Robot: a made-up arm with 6 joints. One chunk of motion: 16 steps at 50 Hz.
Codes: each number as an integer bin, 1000 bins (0 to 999) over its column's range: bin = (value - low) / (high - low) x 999, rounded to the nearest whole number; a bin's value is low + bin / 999 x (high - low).
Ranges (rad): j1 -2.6..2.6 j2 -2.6..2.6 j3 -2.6..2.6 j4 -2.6..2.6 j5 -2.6..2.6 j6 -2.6..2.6
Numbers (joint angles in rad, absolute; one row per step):
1: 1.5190 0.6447 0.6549 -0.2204 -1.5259 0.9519
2: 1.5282 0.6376 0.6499 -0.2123 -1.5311 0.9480
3: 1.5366 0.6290 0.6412 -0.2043 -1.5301 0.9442
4: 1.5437 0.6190 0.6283 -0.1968 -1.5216 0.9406
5: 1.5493 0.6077 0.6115 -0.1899 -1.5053 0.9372
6: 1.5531 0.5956 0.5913 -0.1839 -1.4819 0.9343
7: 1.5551 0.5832 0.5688 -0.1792 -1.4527 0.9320
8: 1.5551 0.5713 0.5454 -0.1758 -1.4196 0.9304
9: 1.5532 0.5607 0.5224 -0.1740 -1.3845 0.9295
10: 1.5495 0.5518 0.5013 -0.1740 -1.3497 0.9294
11: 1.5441 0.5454 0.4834 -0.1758 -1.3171 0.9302
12: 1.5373 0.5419 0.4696 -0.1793 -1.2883 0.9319
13: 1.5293 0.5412 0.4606 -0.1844 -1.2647 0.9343
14: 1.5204 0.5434 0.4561 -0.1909 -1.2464 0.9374
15: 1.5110 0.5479 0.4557 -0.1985 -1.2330 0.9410
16: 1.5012 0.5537 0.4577 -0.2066 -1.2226 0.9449
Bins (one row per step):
1: 791 623 625 457 206 682
2: 793 622 624 459 205 682
3: 795 620 623 460 206 681
4: 796 618 620 462 207 680
5: 797 616 617 463 210 680
6: 798 614 613 464 215 679
7: 798 612 609 465 220 679
8: 798 609 604 466 227 678
9: 798 607 600 466 234 678
10: 797 606 596 466 240 678
11: 796 604 592 466 246 678
12: 795 604 590 465 252 679
13: 793 603 588 464 257 679
14: 792 604 587 463 260 680
15: 790 605 587 461 263 680
16: 788 606 587 460 265 681

